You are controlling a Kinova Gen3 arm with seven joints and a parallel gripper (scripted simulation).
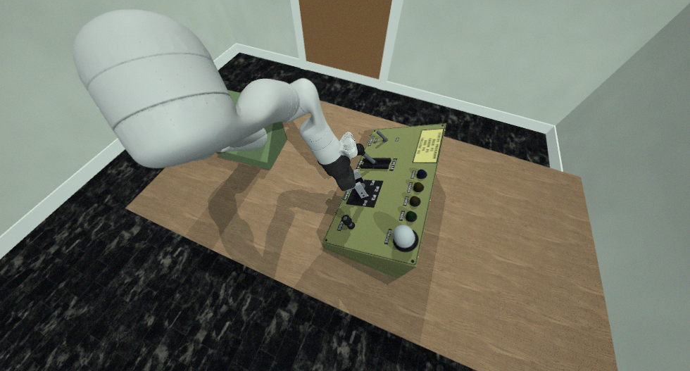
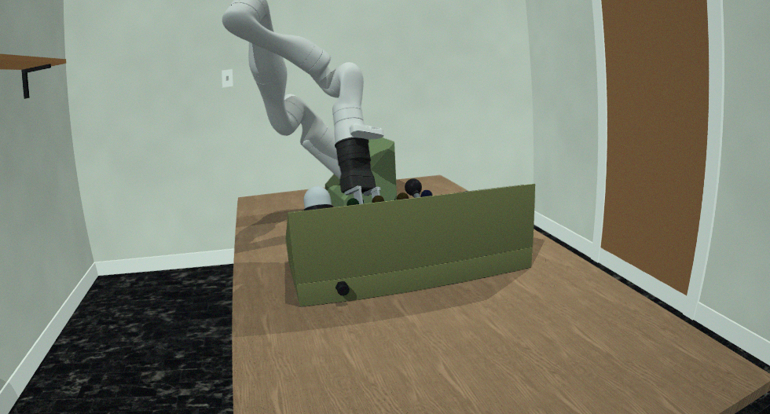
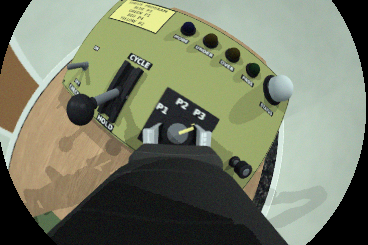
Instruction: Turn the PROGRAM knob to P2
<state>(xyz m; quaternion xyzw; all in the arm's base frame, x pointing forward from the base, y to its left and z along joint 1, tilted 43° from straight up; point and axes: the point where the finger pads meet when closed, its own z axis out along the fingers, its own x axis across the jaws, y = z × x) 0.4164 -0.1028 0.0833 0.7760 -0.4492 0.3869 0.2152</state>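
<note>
My hand is 10 mm short of the program knob, 10 mm to the left of it and 10 mm above it. Round my hand: black ball-topped lever (120 mm to the left); olive console (50 mm ahead, 50 mm to the left, 30 mm below); black toggle switch (20 mm behind, 120 mm to the right).
</note>
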